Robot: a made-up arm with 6 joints.
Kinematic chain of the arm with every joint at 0, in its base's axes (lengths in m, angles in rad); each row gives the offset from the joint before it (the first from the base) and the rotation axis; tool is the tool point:
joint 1: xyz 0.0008 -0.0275 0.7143 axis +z
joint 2: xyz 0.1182 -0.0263 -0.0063 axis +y
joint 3: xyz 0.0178 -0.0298 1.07 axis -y
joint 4: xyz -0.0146 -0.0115 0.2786 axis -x
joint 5: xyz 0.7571 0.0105 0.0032 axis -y
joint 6: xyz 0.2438 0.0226 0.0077 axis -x
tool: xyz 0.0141 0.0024 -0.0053
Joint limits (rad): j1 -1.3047..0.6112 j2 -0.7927..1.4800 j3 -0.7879..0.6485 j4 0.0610..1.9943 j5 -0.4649..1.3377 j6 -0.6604..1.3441
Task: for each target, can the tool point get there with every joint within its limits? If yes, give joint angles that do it. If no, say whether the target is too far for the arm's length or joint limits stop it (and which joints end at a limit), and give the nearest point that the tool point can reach.
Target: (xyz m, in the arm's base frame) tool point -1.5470 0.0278 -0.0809
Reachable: no: joint limits stop it (at a limit: joint 1, joint 2, joint 3, joint 5) | nearest point 0.0340 -0.7677 -0.0959 | short by 1.770 m
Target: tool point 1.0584 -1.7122 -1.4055
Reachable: no: too far | nearest point 0.8235 -1.3381 -0.2000 | short by 1.284 m
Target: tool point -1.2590 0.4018 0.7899
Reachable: no: joint limits stop it (at a limit: joint 1, joint 2, joint 3, joint 4, joint 5, joint 6) | nearest point 0.0503 0.1896 1.6144 | short by 1.562 m
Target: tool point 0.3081 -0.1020 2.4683
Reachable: yes | joints -0.6883 -0.4003 0.2100 1.2683 0.8782 -0.2113
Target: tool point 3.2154 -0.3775 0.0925
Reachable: no: too far | nearest point 2.1310 -0.2594 0.3644 | short by 1.124 m
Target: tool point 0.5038 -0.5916 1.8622
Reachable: yes | joints -0.8805 -0.3791 -0.5187 1.0329 0.3329 -0.2020
